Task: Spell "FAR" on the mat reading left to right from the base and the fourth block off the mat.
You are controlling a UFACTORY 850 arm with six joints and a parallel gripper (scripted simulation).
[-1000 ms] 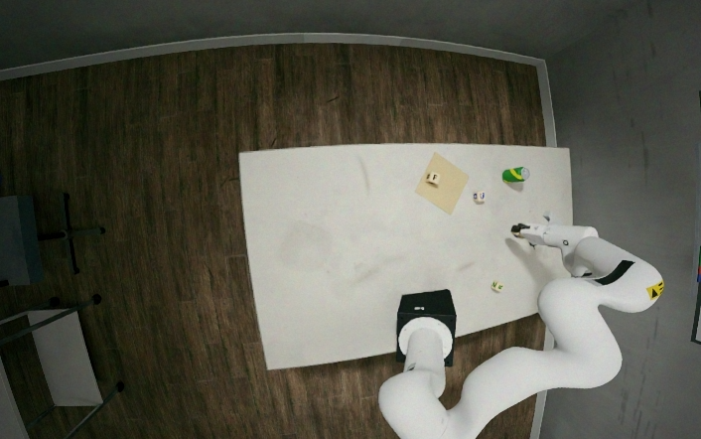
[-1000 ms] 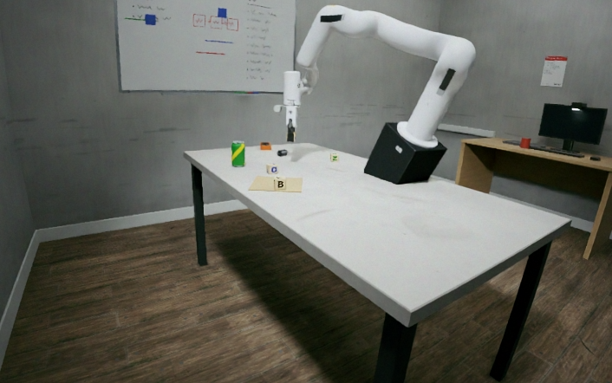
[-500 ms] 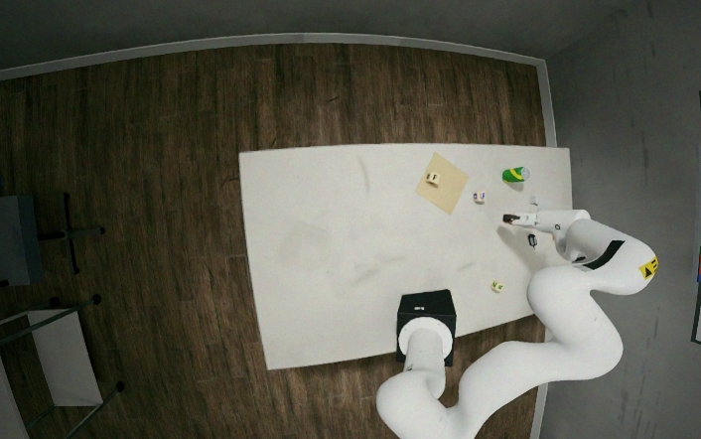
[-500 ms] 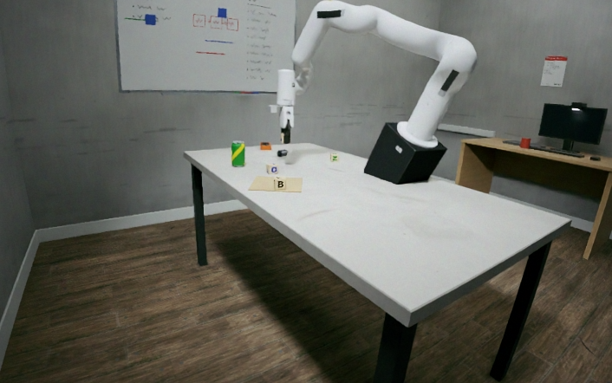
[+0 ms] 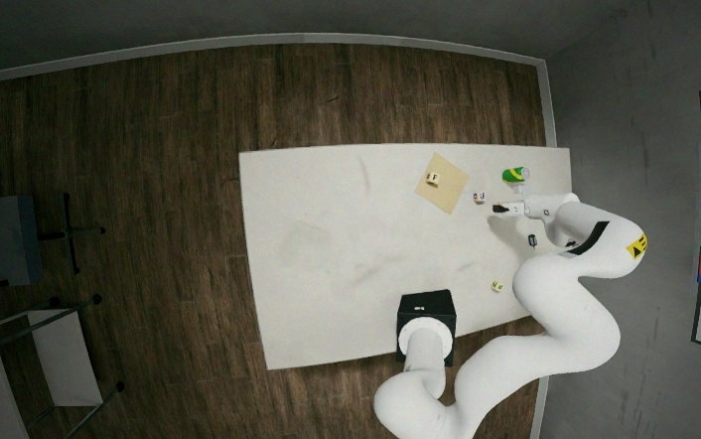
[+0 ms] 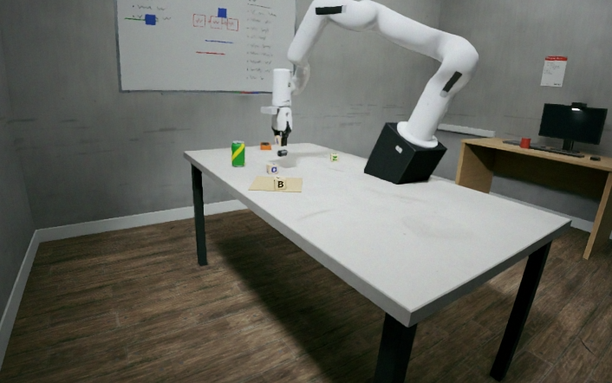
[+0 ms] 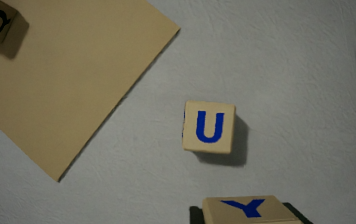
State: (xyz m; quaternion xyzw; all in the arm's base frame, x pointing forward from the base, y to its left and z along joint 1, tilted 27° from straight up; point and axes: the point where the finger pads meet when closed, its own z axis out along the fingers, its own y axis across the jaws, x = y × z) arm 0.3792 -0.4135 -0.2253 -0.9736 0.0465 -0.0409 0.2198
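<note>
Now: hand 150 mm short of the tan mat, 160 mm to the right of it and 140 mm above it. The rest, counted from my hand: yellow can: 100 mm ahead, 200 mm to the right, 80 mm below; dark object: 260 mm behind, 290 mm to the right, 130 mm below; small orange object: 310 mm behind, 530 mm to the right, 130 mm below.
</note>
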